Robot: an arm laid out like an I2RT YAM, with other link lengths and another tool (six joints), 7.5 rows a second.
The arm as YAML. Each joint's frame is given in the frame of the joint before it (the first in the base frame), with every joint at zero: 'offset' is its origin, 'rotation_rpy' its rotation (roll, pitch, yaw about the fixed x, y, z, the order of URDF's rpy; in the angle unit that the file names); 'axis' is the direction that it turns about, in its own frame. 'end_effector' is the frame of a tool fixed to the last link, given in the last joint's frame.
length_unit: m
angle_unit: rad
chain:
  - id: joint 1
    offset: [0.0, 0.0, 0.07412]
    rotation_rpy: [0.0, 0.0, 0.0]
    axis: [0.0, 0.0, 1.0]
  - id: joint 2
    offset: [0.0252, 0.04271, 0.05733]
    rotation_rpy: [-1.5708, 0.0, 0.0]
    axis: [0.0, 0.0, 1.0]
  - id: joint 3
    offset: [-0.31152, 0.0, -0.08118]
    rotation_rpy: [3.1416, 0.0, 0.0]
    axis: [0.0, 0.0, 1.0]
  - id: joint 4
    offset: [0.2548, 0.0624, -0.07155]
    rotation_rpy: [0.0, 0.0, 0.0]
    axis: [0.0, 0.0, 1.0]
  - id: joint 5
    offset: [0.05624, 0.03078, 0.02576]
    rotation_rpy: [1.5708, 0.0, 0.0]
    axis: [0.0, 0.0, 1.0]
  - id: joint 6
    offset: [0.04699, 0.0, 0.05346]
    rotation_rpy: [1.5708, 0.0, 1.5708]
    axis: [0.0, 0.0, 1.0]
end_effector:
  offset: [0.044, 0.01, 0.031]
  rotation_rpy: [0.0, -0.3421, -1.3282]
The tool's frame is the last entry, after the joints.
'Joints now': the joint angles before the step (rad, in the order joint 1, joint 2, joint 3, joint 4, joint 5, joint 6). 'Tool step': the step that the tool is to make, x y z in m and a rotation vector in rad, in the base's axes. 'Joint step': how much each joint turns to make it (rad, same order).
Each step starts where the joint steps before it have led.
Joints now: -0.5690 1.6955 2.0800 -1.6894 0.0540 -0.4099
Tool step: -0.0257 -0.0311 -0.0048 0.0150 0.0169 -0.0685
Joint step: -0.1423 -0.0001 -0.0198 0.0002 -0.0206 -0.0709
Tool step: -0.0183 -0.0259 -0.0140 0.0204 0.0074 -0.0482
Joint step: -0.1111 0.0005 -0.0591 0.0414 -0.0241 -0.0589
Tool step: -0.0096 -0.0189 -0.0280 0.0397 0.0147 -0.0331
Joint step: -0.0692 0.0003 -0.1144 0.0750 -0.0220 -0.0322
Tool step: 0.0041 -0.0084 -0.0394 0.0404 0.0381 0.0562
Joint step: -0.0112 0.0001 -0.1574 0.1010 -0.0062 -0.0673
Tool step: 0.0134 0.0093 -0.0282 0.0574 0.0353 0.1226
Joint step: 0.0403 -0.0001 -0.1064 0.0373 -0.0172 -0.0811
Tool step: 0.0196 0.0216 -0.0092 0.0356 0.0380 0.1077
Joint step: 0.0881 0.0000 -0.0351 -0.0175 0.0027 -0.0198
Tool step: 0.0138 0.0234 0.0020 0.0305 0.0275 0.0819
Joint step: 0.0818 -0.0065 0.0005 -0.0479 -0.0042 -0.0001
